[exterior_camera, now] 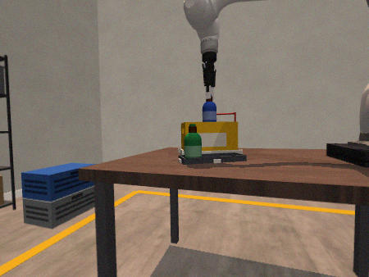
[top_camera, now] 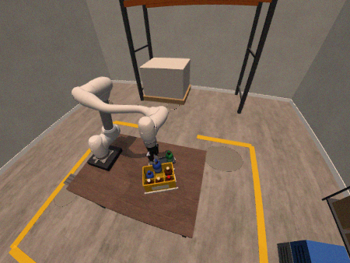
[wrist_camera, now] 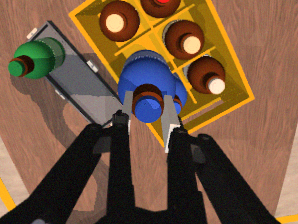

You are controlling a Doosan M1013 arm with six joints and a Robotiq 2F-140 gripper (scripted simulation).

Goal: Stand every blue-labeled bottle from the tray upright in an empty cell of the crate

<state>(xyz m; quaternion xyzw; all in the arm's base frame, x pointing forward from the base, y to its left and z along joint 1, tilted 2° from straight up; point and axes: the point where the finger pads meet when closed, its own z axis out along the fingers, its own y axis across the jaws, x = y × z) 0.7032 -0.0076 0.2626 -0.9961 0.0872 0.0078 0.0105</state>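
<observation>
Right now the yellow crate is 240 mm below my hand, 40 mm to the right of it and 20 mm ahead of it. Also, from my hand: green-labeled bottle: 240 mm below, 220 mm to the left, 20 mm ahead; then tray: 320 mm below, 170 mm to the left, 50 mm behind.
</observation>
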